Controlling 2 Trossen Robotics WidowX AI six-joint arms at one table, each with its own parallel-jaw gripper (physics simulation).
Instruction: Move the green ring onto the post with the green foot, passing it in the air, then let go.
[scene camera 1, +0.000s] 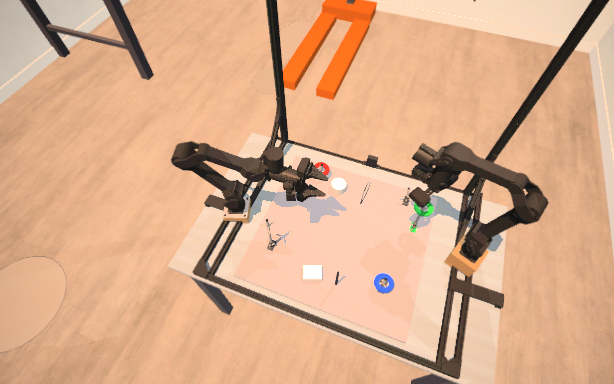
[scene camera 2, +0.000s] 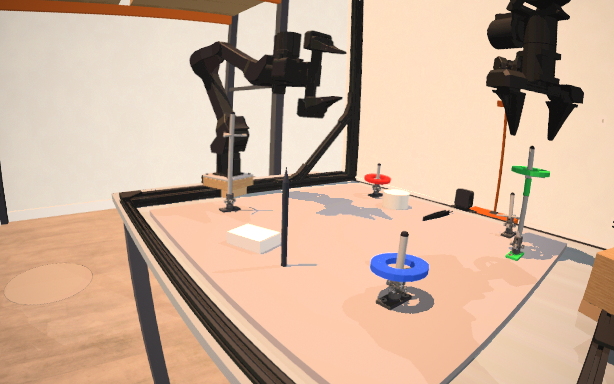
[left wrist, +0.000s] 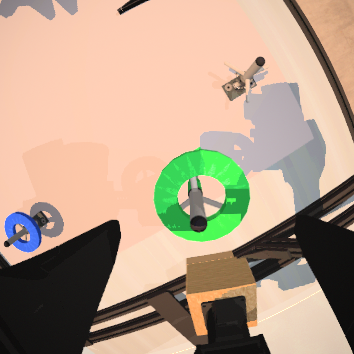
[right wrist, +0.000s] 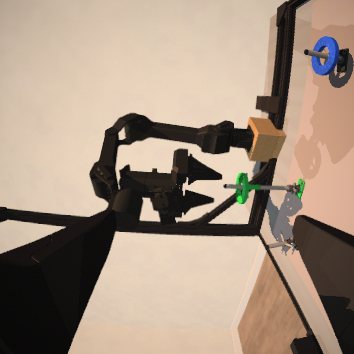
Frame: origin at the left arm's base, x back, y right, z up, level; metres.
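Seen in the pictures: left gripper, fingertip midpoint: (scene camera 2: 532, 138) (left wrist: 209, 227) (right wrist: 217, 189); right gripper, fingertip midpoint: (scene camera 1: 326, 187) (scene camera 2: 343, 74) (right wrist: 206, 222); left arm's base at its link origin: (scene camera 1: 470, 252) (left wrist: 224, 312) (right wrist: 248, 138); right arm's base at its link origin: (scene camera 1: 236, 206) (scene camera 2: 227, 174).
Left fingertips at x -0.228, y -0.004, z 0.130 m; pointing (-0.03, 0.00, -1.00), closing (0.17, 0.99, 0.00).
Observation:
Offsets run from my left fingertips to a thing's top centre. "spot": to the spot under its first point.
The green ring @(dz -0.051, dx +0.006, dy -0.001 m) (scene camera 1: 425, 214) (scene camera 2: 542, 173) (left wrist: 202, 162) (right wrist: 242, 178) is around the post @(spot: dz -0.131, dx +0.011, dy -0.008 m) (scene camera 2: 523, 215) (left wrist: 196, 205) (right wrist: 272, 188) with the green foot @(spot: dz -0.201, dx +0.012, dy -0.012 m) (scene camera 1: 413, 228) (scene camera 2: 515, 255) (right wrist: 301, 188). It sits near the post's upper end, roughly level, well above the foot. My left gripper (scene camera 2: 532, 136) (left wrist: 209, 227) (right wrist: 217, 189) is open and empty, above the post's tip, pointing down and apart from the ring. My right gripper (scene camera 1: 326, 186) (scene camera 2: 343, 75) (right wrist: 206, 222) is open and empty, high over the far left part of the table and far from the ring.
A blue ring @(dz -0.155, dx +0.058, dy -0.292 m) (scene camera 1: 377, 289) (scene camera 2: 382, 269) is around a short post at the near right. A red ring @(dz -0.153, dx -0.443, dy -0.064 m) (scene camera 2: 370, 180) is around another at the back. A bare post @(spot: dz -0.154, dx -0.087, dy +0.078 m) (scene camera 2: 511, 210) stands beside the green-footed one, a tall one @(spot: dz -0.110, dx -0.357, dy -0.447 m) (scene camera 2: 231, 165) at left. A white box @(dz -0.187, dx -0.164, dy -0.428 m) (scene camera 1: 312, 272) and a white cylinder @(dz -0.172, dx -0.341, dy -0.064 m) (scene camera 2: 396, 200) stand apart.

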